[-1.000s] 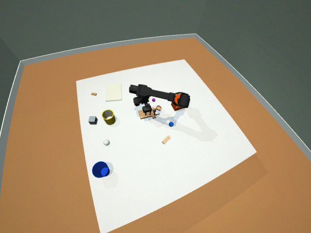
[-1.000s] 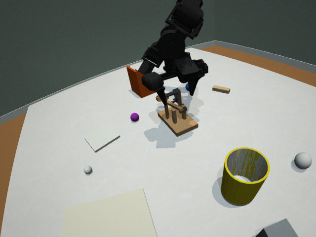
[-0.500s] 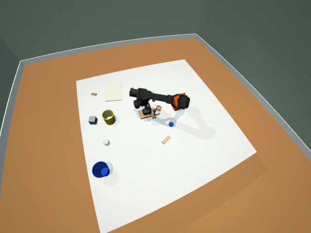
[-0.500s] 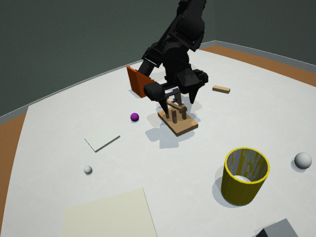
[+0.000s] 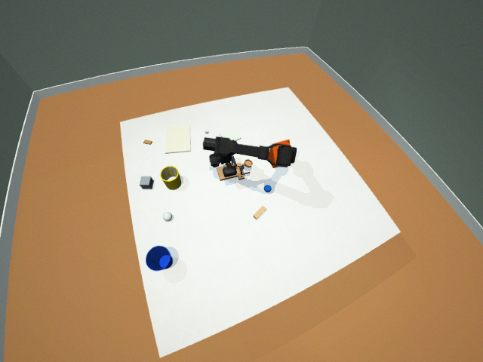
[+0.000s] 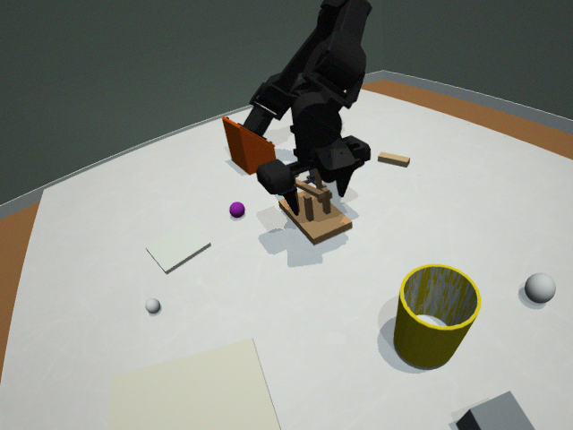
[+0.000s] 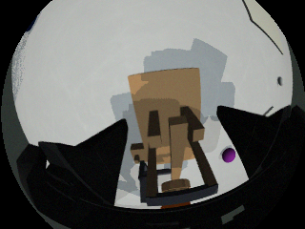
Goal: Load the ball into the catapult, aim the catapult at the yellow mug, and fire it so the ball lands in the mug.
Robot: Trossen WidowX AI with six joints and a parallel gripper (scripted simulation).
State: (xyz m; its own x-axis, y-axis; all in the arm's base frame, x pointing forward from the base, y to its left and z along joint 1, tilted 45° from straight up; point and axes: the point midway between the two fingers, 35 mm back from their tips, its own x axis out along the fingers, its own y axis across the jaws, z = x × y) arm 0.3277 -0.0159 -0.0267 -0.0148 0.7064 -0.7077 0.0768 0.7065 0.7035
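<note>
Now: gripper tip 13 cm past the purple ball, 11 cm to the left of it and 3 cm above it. Also, from my gripper tip: wooden catapult 7 cm behind, 3 cm to the left; then blue ball 18 cm to the left, 17 cm behind, 3 cm below; then thin plate 25 cm to the right, 12 cm behind, 4 cm below.
</note>
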